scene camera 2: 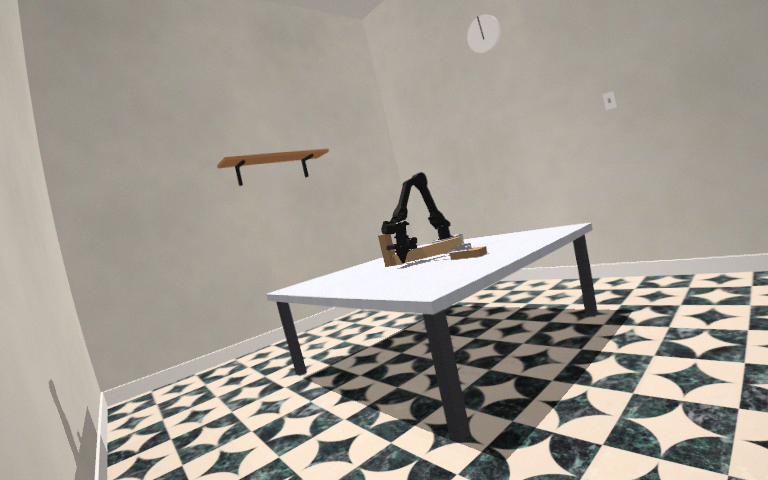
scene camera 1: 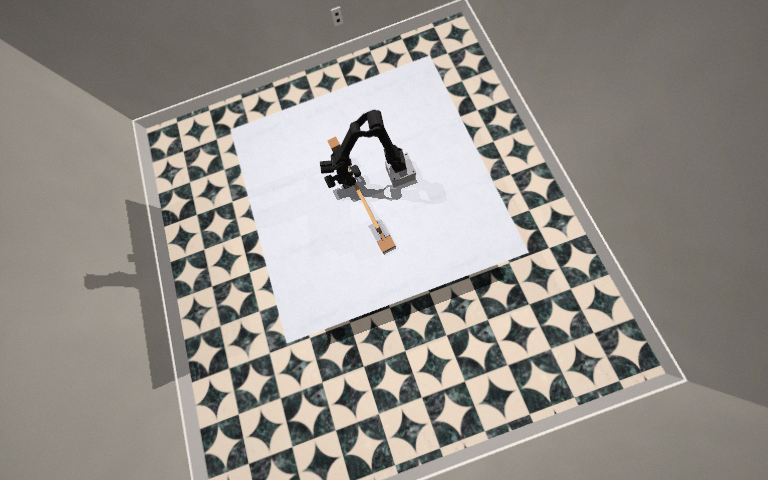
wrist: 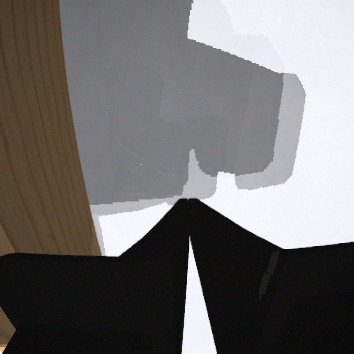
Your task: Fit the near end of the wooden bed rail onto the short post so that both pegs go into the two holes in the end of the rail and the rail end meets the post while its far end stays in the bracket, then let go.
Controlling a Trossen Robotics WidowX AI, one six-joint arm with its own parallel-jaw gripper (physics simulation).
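Where they show: gripper, fingertip midpoint: (scene camera 2: 403,263) (wrist: 187,206); arm's base, link origin: (scene camera 2: 445,238) (scene camera 1: 398,165).
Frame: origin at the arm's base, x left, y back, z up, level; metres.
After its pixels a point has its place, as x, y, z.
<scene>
The wooden rail (scene camera 1: 367,206) @(0.157, -0.227, 0.009) (scene camera 2: 434,249) @(0.134, -0.243, -0.022) (wrist: 37,125) @(-0.003, -0.261, -0.030) runs on edge across the table, with its far end at the grey bracket (scene camera 2: 465,246) @(0.290, -0.207, -0.033) beside a flat wooden block (scene camera 1: 386,243) @(0.360, -0.199, -0.045) (scene camera 2: 468,253) @(0.341, -0.242, -0.057). The short post (scene camera 1: 333,142) @(-0.186, -0.279, 0.101) (scene camera 2: 385,250) @(-0.178, -0.303, 0.012) stands upright at the rail's near end. My gripper (scene camera 1: 349,184) @(-0.043, -0.311, -0.067) (scene camera 2: 403,260) @(-0.043, -0.311, -0.067) (wrist: 187,206) @(-0.043, -0.311, -0.067) is shut and empty. It points down low over the table, close beside the rail near the post. In the wrist view the shaded rail is left of the fingertips. The arm and gripper hide the rail-to-post joint, and the pegs and holes do not show.
The arm's base (scene camera 1: 401,172) @(0.041, -0.001, 0.001) stands on the white table (scene camera 1: 453,226) @(0.389, 0.163, -0.080) (scene camera 2: 351,285) @(-0.006, -0.675, -0.080), to the right of the rail in scene camera 1. A wall shelf (scene camera 2: 272,157) hangs well away from the table.
</scene>
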